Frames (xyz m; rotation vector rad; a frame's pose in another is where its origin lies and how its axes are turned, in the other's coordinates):
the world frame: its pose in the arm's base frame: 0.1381 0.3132 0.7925 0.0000 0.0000 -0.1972
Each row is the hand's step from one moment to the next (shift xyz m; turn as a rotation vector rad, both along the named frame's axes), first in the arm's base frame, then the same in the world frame.
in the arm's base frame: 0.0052 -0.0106 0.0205 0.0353 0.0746 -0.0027
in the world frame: 0.0072 -0.0094 0.0205 0.0200 0.0801 -0.0027
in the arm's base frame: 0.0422 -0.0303 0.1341 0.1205 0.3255 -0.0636
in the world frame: 0.0473 -0.0214 0.1341 0.0544 0.3428 -0.0636
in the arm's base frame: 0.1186 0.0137 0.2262 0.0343 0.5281 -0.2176
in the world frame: 0.1136 0.0367 0.2262 -0.0698 0.5246 -0.2176
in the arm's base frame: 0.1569 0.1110 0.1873 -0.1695 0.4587 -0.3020
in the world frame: 0.1321 0.1396 0.1873 -0.2561 0.4166 -0.3020
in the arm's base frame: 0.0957 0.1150 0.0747 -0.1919 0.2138 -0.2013
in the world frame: 0.0713 0.1315 0.0747 -0.2301 0.1721 -0.2013
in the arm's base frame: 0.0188 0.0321 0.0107 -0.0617 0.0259 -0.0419
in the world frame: 0.0121 0.0352 0.0107 -0.0656 0.0133 -0.0419
